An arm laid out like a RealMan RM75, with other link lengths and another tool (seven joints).
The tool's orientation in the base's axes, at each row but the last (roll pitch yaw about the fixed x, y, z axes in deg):
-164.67, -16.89, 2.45
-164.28, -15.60, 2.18
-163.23, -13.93, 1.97
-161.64, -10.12, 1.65
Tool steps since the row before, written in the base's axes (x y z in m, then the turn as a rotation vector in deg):
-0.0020, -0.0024, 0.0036, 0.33, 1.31, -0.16
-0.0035, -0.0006, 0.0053, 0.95, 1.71, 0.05
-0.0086, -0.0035, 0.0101, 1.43, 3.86, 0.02
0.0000, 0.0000, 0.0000, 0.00, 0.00, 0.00
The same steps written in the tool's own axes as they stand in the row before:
-0.0010, 0.0012, -0.0045, 0.32, -1.18, 0.60
-0.0020, -0.0012, -0.0060, 0.99, -1.55, 0.67
-0.0060, -0.0004, -0.0123, 1.52, -3.54, 1.44
0.0000, 0.0000, 0.0000, 0.00, 0.00, 0.00

